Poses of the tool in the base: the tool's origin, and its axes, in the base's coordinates. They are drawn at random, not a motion.
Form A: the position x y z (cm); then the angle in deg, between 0 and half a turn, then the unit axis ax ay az.
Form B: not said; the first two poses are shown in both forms.
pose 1, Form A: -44.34, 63.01, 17.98, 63.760, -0.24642, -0.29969, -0.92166
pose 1, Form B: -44.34, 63.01, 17.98, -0.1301, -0.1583, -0.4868, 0.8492
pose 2, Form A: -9.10, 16.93, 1.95, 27.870, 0.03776, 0.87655, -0.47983
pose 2, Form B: -9.10, 16.93, 1.95, 0.0091, 0.2111, -0.1156, 0.9706
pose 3, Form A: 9.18, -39.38, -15.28, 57.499, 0.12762, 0.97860, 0.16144
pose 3, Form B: 9.18, -39.38, -15.28, 0.0614, 0.4707, 0.0776, 0.8767
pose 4, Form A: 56.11, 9.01, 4.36, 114.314, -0.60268, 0.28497, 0.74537
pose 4, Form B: 56.11, 9.01, 4.36, -0.5063, 0.2394, 0.6262, 0.5423
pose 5, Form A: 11.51, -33.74, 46.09, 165.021, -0.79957, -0.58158, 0.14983
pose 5, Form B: 11.51, -33.74, 46.09, -0.7928, -0.5766, 0.1486, 0.1303
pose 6, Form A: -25.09, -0.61, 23.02, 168.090, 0.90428, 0.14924, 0.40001
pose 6, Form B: -25.09, -0.61, 23.02, 0.8994, 0.1484, 0.3979, 0.1037
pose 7, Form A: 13.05, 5.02, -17.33, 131.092, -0.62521, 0.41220, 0.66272
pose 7, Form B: 13.05, 5.02, -17.33, -0.5691, 0.3752, 0.6033, 0.4140
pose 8, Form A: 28.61, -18.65, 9.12, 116.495, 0.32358, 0.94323, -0.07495
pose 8, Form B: 28.61, -18.65, 9.12, 0.2751, 0.8021, -0.0637, 0.5263
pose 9, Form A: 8.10, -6.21, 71.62, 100.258, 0.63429, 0.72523, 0.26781
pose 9, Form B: 8.10, -6.21, 71.62, 0.4868, 0.5566, 0.2055, 0.6411
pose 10, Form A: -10.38, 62.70, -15.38, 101.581, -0.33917, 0.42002, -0.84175
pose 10, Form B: -10.38, 62.70, -15.38, -0.2628, 0.3254, -0.6522, 0.6322
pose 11, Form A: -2.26, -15.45, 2.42, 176.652, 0.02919, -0.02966, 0.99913
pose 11, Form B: -2.26, -15.45, 2.42, 0.0292, -0.0296, 0.9987, 0.0292
